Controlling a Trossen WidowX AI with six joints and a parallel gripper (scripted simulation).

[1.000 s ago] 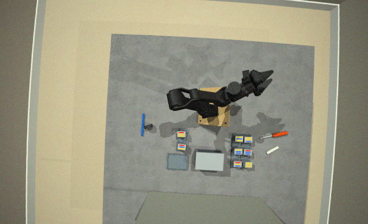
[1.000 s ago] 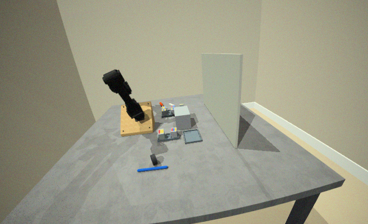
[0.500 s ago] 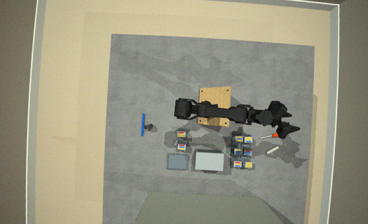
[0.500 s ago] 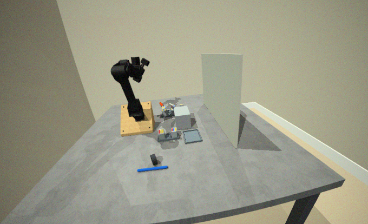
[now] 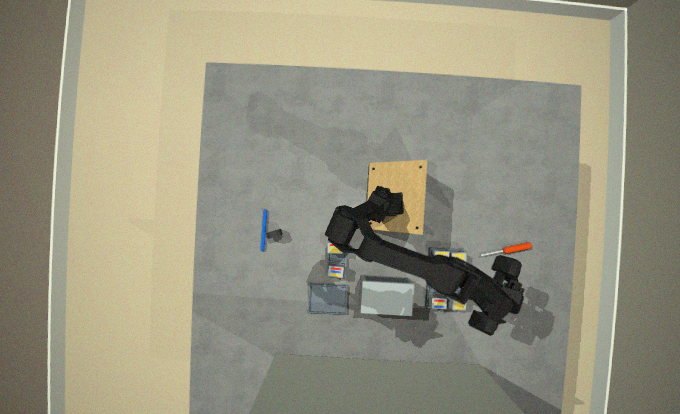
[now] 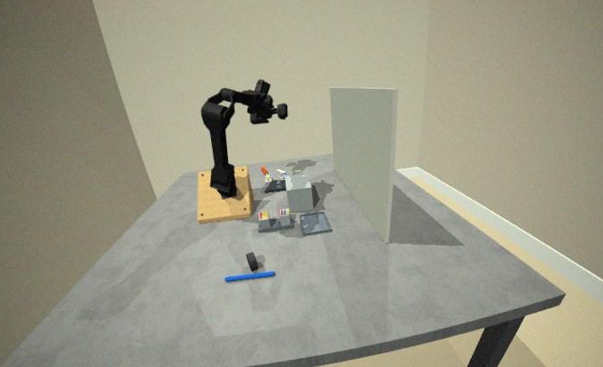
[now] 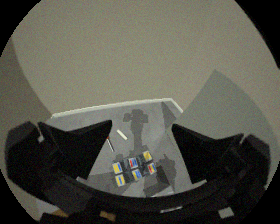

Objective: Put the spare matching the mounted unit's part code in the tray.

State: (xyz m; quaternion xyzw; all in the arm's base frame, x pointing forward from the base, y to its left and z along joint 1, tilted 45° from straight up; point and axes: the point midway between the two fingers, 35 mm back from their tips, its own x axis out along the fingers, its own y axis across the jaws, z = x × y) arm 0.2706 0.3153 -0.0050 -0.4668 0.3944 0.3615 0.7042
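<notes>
My gripper tip is 90 mm past the rack, 440 mm to the left of it and 320 mm above it. From my gripper tip the other things lie so: shallow grey tray 40 mm ahead, 470 mm to the right, 320 mm below; mounted unit 30 mm ahead, 280 mm to the right, 270 mm below; tall pale panel 270 mm ahead, 310 mm to the right, 100 mm below.
</notes>
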